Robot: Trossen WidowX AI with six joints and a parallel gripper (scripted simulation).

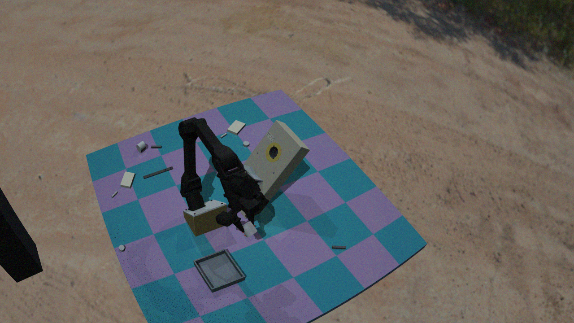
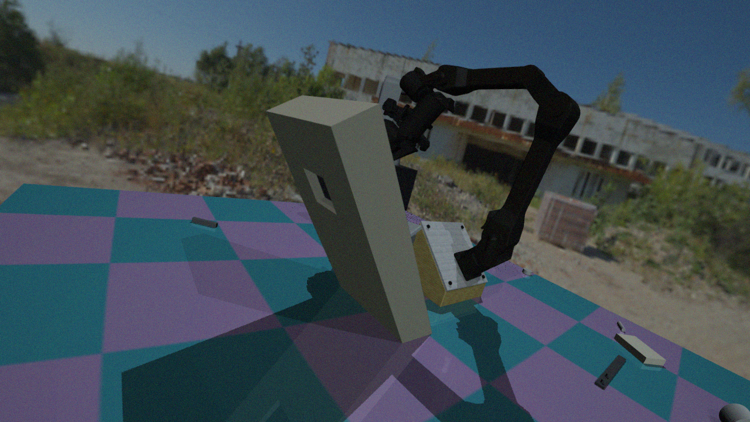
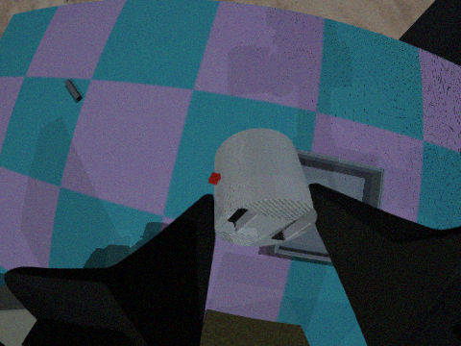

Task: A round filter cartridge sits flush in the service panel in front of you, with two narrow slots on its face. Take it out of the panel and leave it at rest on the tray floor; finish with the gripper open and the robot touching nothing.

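Now: the grey tray 130 mm behind my gripper tip and 220 mm below it. From my gripper tip the other things lie so: round grey filter cartridge (right at my gripper tip); tan service panel (270 mm ahead, 260 mm to the left, 80 mm below).
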